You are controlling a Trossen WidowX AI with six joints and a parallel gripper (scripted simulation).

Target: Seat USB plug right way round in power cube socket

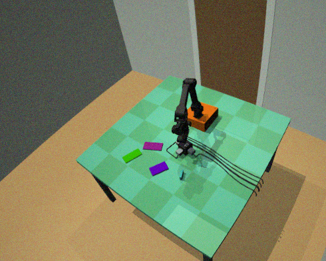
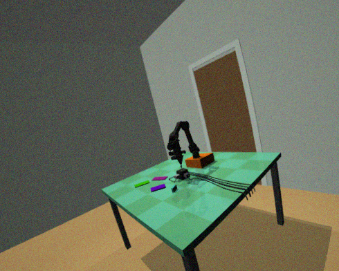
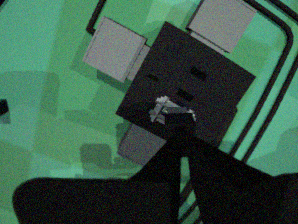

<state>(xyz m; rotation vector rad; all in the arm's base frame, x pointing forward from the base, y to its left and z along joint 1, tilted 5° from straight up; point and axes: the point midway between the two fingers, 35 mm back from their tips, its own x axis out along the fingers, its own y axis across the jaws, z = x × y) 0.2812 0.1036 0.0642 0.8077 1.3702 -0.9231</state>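
Right now the USB plug is 2 cm below my gripper tip. Also, from my gripper tip: small teal piece (19 cm ahead, 11 cm to the left, 12 cm below); magenta piece (12 cm ahead, 24 cm to the right, 13 cm below); green block (29 cm ahead, 31 cm to the right, 13 cm below).
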